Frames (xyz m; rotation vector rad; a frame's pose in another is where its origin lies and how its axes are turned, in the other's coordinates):
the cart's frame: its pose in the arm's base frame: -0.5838 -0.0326 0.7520 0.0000 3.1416 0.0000
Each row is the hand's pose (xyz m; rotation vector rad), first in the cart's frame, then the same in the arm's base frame.
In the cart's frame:
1: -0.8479 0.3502 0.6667 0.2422 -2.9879 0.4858
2: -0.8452 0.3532 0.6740 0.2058 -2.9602 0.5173
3: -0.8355 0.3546 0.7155 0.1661 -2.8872 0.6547
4: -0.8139 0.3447 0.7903 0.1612 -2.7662 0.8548
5: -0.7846 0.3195 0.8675 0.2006 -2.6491 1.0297
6: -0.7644 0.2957 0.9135 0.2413 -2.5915 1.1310
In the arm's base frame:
1: 0.2641 0.3176 0.0853 0.3214 0.1054 -0.1602
2: 0.2614 0.3206 0.0780 0.3450 0.1302 -0.1372
3: 0.2517 0.3220 0.0365 0.4443 0.1780 -0.1127
4: 0.2301 0.3121 -0.0383 0.5958 0.2456 -0.1124
5: 0.2008 0.2869 -0.1155 0.7348 0.2993 -0.1432
6: 0.1806 0.2631 -0.1615 0.8145 0.3128 -0.1738

